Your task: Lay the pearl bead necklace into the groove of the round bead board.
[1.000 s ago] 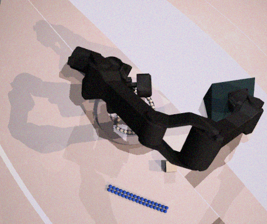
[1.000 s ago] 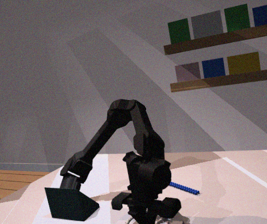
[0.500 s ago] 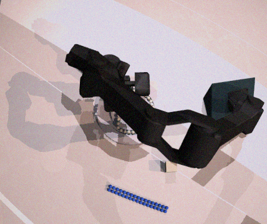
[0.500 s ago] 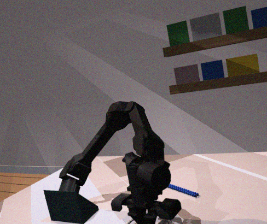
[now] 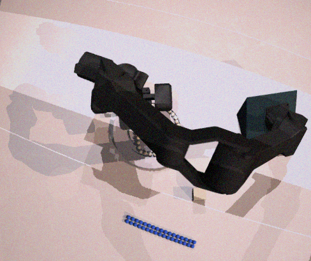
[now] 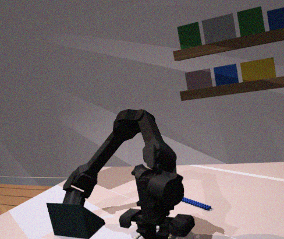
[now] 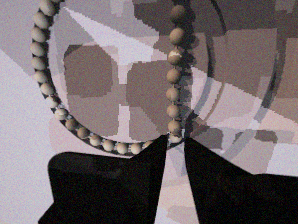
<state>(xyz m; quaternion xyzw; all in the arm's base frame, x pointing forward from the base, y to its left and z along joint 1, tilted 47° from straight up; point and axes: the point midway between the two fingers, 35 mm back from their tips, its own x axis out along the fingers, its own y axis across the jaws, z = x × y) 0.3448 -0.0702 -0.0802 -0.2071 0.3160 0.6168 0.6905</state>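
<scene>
Right now my gripper tip is 6 cm to the right of the round bead board, 3 cm past it and 1 cm above it. Also, from my gripper tip: small beige cube: 24 cm to the left, 11 cm behind; then grey block: 11 cm to the right, 8 cm ahead, 1 cm below.
</scene>
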